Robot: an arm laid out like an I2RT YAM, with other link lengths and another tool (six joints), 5 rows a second.
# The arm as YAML. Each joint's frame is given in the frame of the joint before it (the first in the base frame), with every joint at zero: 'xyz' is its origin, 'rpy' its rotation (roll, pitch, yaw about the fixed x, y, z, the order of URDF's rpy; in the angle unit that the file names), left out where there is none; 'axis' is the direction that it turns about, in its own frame. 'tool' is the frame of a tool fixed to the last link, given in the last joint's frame.
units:
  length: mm
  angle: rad
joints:
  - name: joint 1
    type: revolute
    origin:
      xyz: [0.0, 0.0, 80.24]
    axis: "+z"
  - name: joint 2
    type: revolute
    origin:
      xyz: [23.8, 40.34, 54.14]
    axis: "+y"
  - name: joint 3
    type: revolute
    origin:
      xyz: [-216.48, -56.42, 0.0]
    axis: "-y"
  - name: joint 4
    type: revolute
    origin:
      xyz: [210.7, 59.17, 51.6]
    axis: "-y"
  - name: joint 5
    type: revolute
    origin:
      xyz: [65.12, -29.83, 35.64]
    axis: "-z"
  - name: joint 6
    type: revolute
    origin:
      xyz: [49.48, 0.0, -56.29]
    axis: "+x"
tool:
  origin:
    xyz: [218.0, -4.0, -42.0]
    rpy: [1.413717, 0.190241, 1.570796]
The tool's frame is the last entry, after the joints.
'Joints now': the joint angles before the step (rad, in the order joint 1, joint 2, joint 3, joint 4, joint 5, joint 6). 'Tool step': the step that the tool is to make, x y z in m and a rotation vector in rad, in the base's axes. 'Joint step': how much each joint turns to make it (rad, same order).
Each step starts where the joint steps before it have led.
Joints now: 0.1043 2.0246 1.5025 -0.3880 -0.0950 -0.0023
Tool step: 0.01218 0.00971 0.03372 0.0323 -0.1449 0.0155
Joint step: 0.0068 -0.1383 -0.1567 0.1664 -0.0181 0.0047
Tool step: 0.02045 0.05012 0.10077 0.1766 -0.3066 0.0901
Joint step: 0.0148 -0.2293 -0.1952 0.3054 -0.1397 0.0741
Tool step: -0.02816 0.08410 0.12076 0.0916 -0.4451 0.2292
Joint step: 0.1126 -0.2034 -0.2738 0.5201 -0.1171 -0.0146
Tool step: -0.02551 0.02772 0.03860 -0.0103 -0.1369 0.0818
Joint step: 0.0527 -0.0696 -0.0432 0.0855 -0.0329 -0.0466
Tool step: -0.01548 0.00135 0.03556 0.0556 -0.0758 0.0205
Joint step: 0.0032 -0.0689 -0.0380 0.0724 -0.0110 0.0371
